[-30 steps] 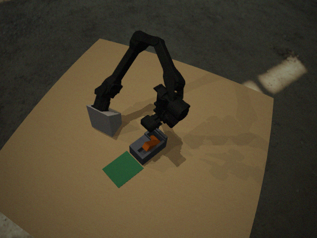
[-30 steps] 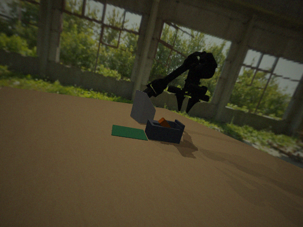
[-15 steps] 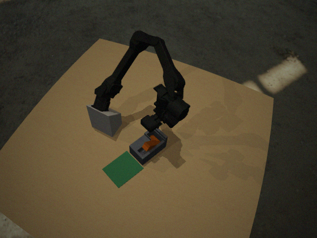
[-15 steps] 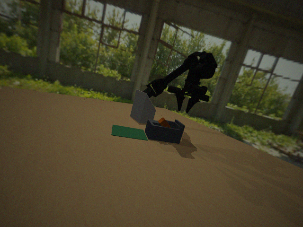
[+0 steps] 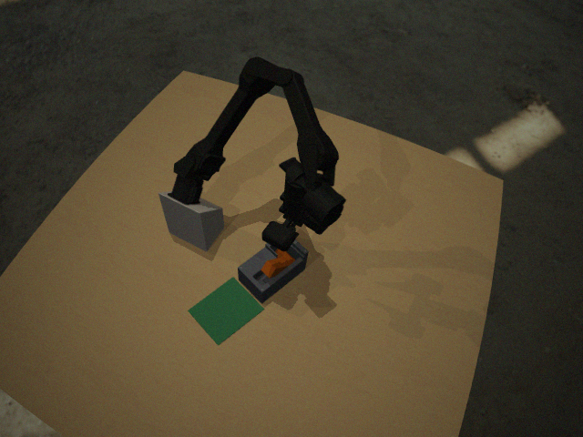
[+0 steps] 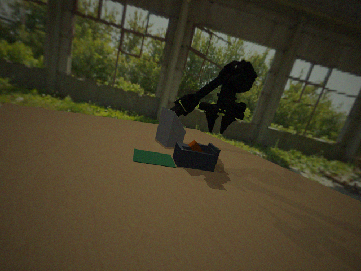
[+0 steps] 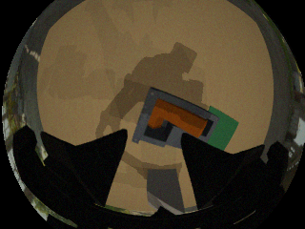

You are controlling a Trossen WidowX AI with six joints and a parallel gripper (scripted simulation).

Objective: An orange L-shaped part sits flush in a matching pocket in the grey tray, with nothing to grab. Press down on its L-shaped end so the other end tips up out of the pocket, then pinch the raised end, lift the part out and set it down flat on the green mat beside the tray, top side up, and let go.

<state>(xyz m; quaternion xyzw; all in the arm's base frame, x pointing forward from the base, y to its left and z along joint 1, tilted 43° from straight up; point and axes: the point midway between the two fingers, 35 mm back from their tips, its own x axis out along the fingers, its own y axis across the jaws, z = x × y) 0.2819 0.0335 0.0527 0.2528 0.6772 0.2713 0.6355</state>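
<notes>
My gripper tip is now 2 cm past the orange L-shaped part, 3 cm to the left of it and 10 cm above it. Round my gripper tip: green mat: 6 cm behind, 20 cm to the right, 16 cm below; tray: 2 cm behind, 5 cm to the right, 16 cm below.
</notes>
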